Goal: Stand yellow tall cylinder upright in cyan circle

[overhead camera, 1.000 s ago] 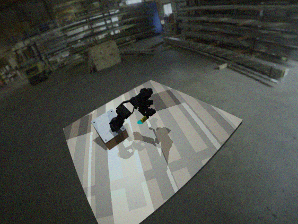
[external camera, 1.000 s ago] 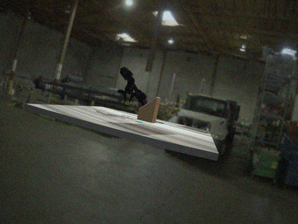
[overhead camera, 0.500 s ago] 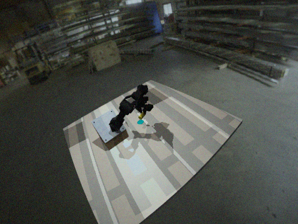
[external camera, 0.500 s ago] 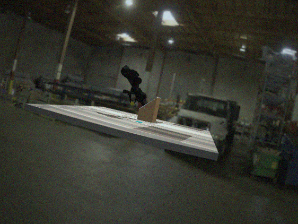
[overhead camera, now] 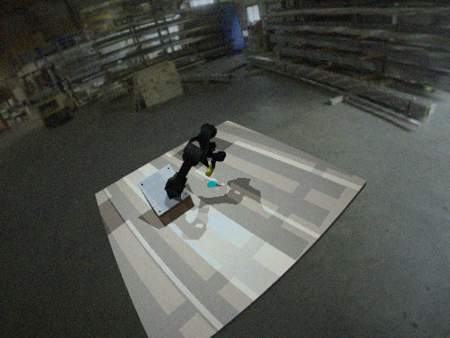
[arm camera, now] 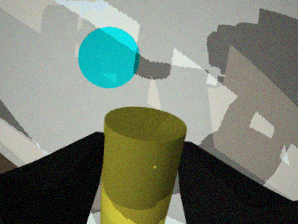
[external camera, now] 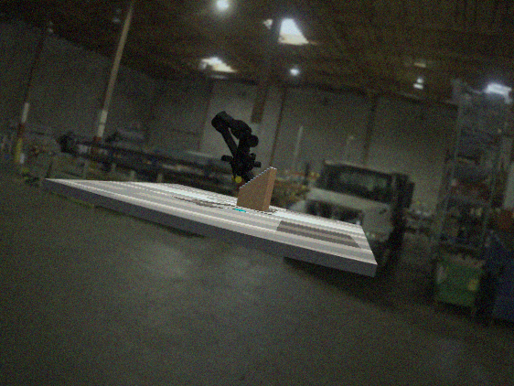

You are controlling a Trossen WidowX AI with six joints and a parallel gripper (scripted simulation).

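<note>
Now: gripper tip 14 cm above the cyan circle, 4 cm to the right of it and 1 cm past it. Round my gripper tip: yellow tall cylinder (2 cm behind, 1 cm to the right).
</note>
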